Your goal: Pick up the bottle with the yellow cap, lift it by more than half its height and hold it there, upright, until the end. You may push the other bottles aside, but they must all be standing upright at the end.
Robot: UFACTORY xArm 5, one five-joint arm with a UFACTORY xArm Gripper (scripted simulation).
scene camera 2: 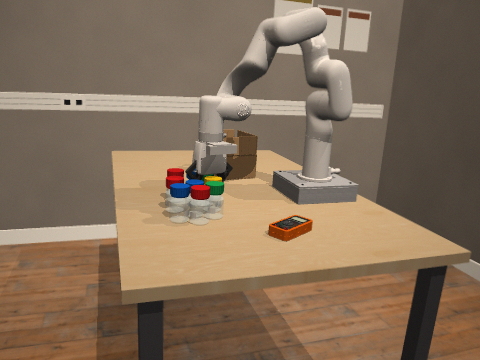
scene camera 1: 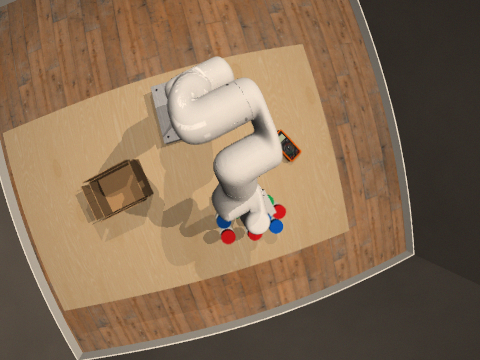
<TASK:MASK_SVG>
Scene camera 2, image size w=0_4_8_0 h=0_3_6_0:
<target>gripper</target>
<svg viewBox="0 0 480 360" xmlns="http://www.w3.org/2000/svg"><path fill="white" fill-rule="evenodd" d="M196 141L192 165L185 172L192 180L202 180L203 175L217 174L224 183L226 177L233 169L227 163L226 154L208 155L206 154L206 145L210 144L199 140Z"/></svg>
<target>cardboard box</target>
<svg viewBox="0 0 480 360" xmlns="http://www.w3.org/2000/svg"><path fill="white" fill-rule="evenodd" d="M224 130L223 132L227 136L224 137L223 141L237 145L237 154L226 154L227 163L233 167L226 180L255 178L257 137L240 130L237 131L237 137L234 137L235 130Z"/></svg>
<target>orange meter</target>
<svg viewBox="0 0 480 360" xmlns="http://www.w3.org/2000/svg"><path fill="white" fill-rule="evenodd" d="M313 221L305 217L293 215L269 224L268 235L282 241L289 241L311 231Z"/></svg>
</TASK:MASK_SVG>
